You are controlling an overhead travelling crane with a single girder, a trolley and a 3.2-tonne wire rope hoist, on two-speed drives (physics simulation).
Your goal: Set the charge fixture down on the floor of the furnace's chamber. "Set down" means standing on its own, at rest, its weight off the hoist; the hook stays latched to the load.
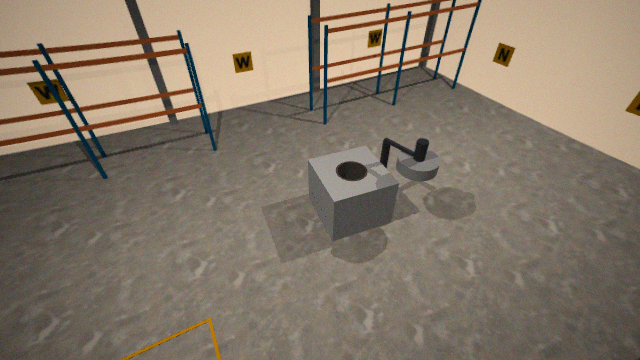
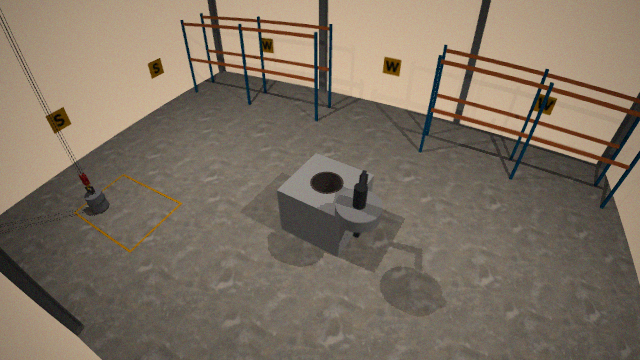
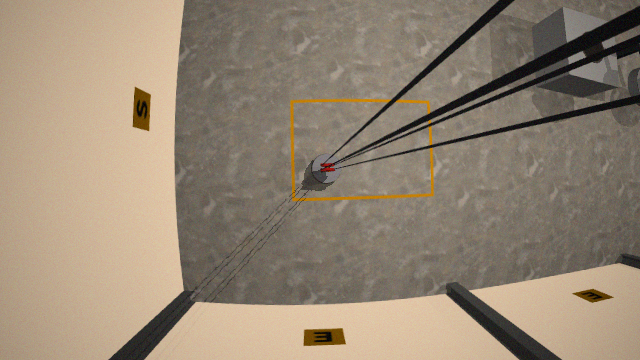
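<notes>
The charge fixture (image 2: 98, 204) (image 3: 316, 162) is a small grey cylinder, upright at one corner of the yellow floor rectangle. The hook (image 2: 89, 189) under its red block is latched to the top of it; from above the red block hides the latch. The fixture is at or close above the floor; I cannot tell whether it touches. The furnace (image 1: 365, 215) (image 2: 310, 217) (image 3: 547, 45) is a grey box, well away from the fixture. The dark round chamber opening (image 1: 351, 171) (image 2: 327, 182) in its top is uncovered. The chamber's floor is hidden in the dark.
A round grey lid (image 1: 417, 172) (image 2: 360, 220) on a black swing arm (image 1: 399, 146) stands out beside the furnace. The yellow rectangle (image 1: 167, 338) (image 2: 152, 189) (image 3: 292, 140) is marked on the floor. Blue and orange racks (image 1: 325, 75) (image 2: 316, 75) stand along the W wall.
</notes>
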